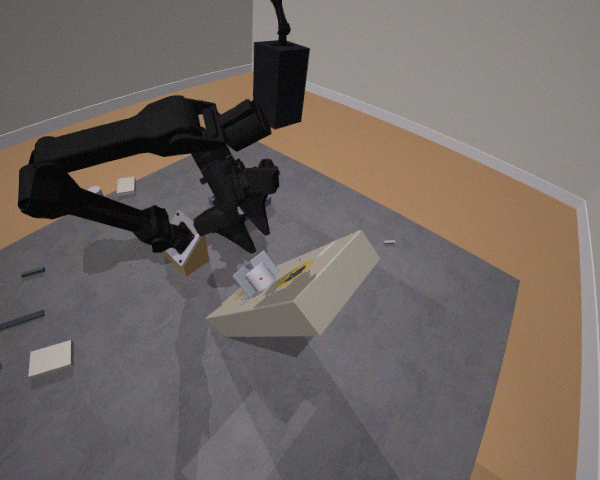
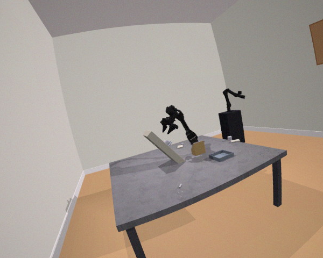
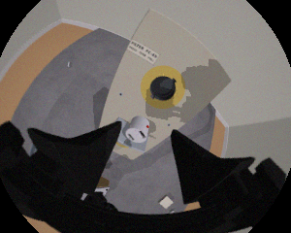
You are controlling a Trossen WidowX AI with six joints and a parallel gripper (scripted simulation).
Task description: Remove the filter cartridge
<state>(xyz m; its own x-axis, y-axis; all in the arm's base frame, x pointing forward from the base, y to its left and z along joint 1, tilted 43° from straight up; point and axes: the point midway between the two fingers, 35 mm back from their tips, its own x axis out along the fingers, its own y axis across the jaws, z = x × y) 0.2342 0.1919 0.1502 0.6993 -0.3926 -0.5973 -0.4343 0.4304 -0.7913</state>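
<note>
Right now my gripper tip is 1 cm short of the round filter cartridge, 1 cm to the left of it and 8 cm above it. From my gripper tip the other things lie so: cream service panel: 5 cm ahead, 1 cm to the left, 10 cm below; small pin: 6 cm ahead, 49 cm to the left, 27 cm below; blue-grey tray: 39 cm behind, 22 cm to the left, 27 cm below.
</note>
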